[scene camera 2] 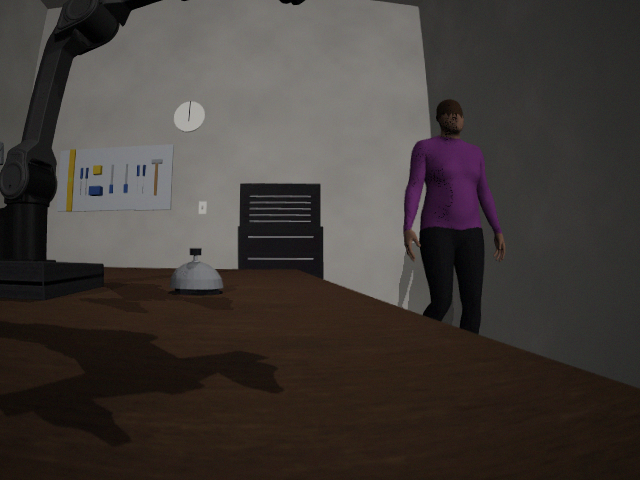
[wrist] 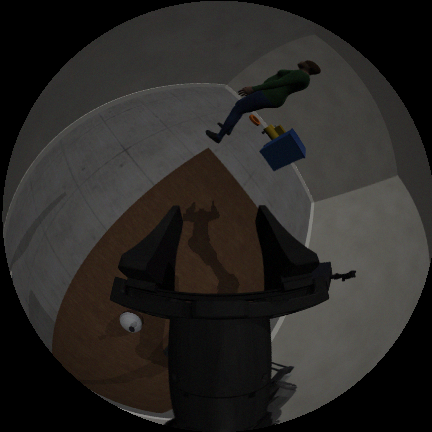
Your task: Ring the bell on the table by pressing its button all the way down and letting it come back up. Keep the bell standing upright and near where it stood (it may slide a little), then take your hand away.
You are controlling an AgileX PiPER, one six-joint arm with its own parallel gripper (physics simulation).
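Observation:
The bell [scene camera 2: 196, 277] [wrist: 130, 321] is a light grey dome on a dark base with a black button [scene camera 2: 195, 251] [wrist: 132, 328] on a short stem on top. It stands upright on the brown wooden table [scene camera 2: 361, 392] [wrist: 100, 280]. The button is up, with stem showing under it. My gripper [wrist: 218, 213] is open and empty, its two black fingers wide apart, high above the table. In the wrist view the bell lies lower left of the fingers, well apart from them. In the scene view the fingers are cut off or hidden at the top edge.
The arm's base [scene camera 2: 51, 279] stands on the table left of the bell. A person in purple [scene camera 2: 452, 186] stands beyond the table's right edge. A person in green [wrist: 285, 90] stands near a blue box [wrist: 283, 150] past the table's corner. A dark tool cabinet [scene camera 2: 280, 248] stands behind.

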